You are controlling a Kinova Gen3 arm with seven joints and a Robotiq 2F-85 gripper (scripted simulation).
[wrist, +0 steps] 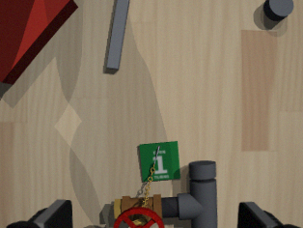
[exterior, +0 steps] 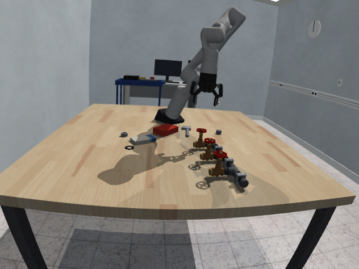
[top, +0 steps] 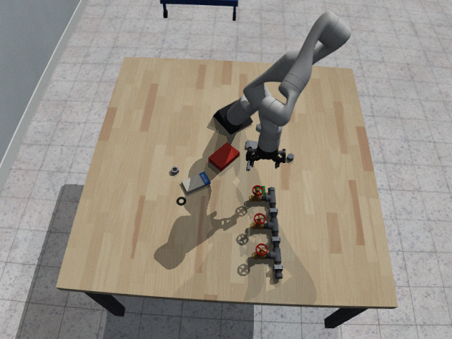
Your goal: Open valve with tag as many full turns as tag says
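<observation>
Now: hand 10 mm past the green tag and 200 mm above it. Round my hand: red block (110 mm behind, 200 mm to the right, 190 mm below); then grey hammer (180 mm behind, 90 mm to the right, 190 mm below).
</observation>
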